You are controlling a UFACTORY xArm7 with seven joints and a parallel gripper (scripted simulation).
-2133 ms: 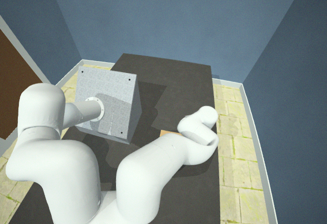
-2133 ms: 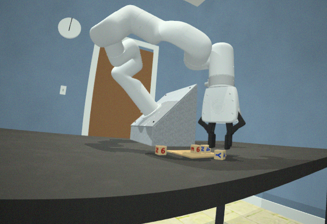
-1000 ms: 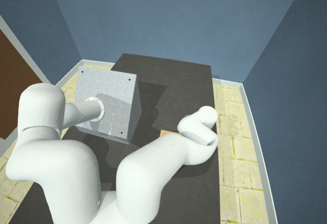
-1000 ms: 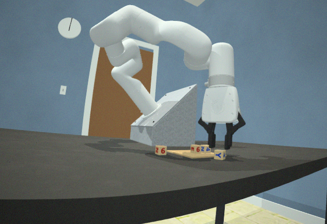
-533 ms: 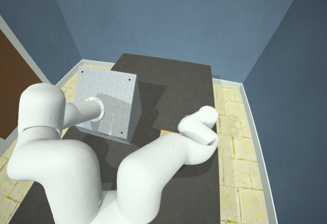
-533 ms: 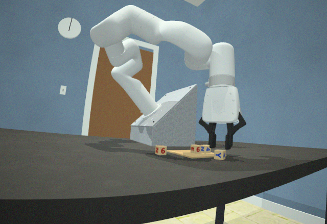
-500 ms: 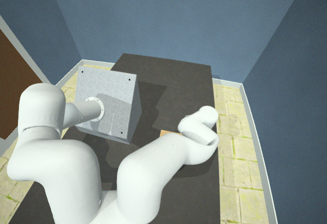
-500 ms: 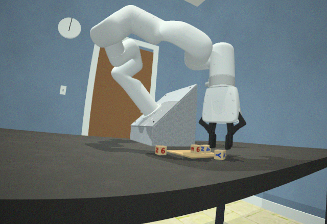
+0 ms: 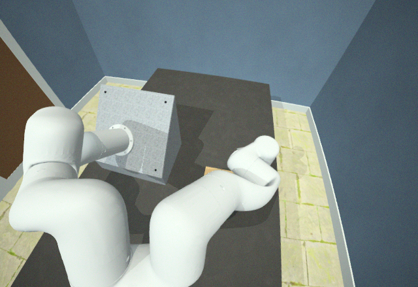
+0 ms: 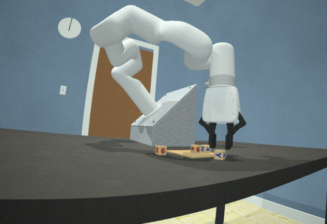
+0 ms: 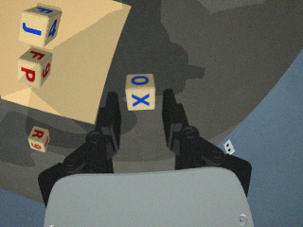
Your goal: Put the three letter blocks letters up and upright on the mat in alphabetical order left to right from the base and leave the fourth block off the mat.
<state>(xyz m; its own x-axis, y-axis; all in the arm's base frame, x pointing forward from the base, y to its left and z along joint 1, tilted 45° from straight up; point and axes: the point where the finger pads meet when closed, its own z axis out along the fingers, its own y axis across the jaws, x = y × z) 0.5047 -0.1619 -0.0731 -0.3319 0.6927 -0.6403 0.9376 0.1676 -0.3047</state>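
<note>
Now: the tan mat 10 cm behind my hand, 1 cm to the left of it and 5 cm below it. From my hand the other things lie so: block: 10 cm behind, 5 cm to the left, 3 cm below.
</note>
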